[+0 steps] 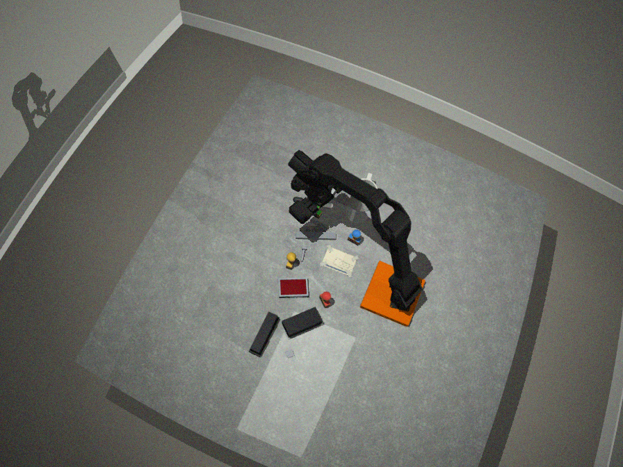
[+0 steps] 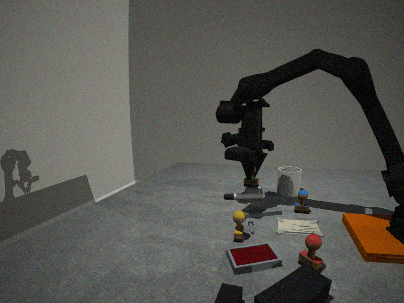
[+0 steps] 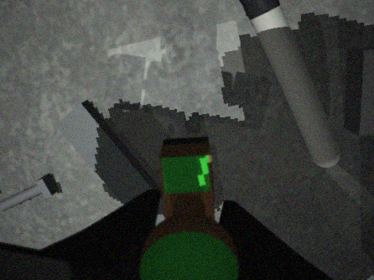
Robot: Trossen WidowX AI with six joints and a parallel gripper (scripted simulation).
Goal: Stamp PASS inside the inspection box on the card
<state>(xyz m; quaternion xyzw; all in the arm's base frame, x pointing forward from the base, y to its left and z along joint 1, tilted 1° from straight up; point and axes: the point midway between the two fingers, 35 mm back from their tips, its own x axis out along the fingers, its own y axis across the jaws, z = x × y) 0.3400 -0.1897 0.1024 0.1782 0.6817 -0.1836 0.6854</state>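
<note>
Right now the grey bar is 20 mm behind my gripper tip, 40 mm to the left of it and 90 mm below it. From my gripper tip the other things lie so: black-capped white marker: 40 mm ahead, 70 mm to the right, 80 mm below; then blue-knobbed stamp: 150 mm behind, 20 mm to the left, 70 mm below; then green-topped stamp: right at my gripper tip.
</note>
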